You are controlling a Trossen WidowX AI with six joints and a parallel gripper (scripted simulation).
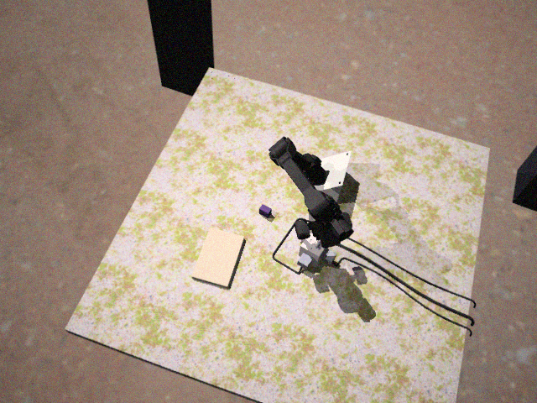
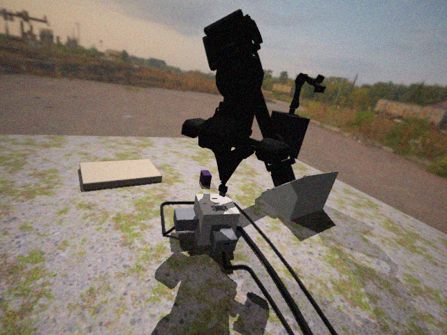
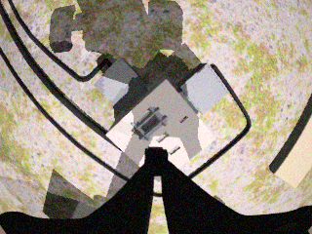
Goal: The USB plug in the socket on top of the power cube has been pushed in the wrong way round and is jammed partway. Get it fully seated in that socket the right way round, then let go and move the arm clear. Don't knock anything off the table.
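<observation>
Now: the small dark USB plug 1 cm below my gripper tip. Also, from my gripper tip: small purple block (8 cm behind, 23 cm to the right, 12 cm below); then tan flat board (16 cm ahead, 32 cm to the right, 12 cm below).
</observation>
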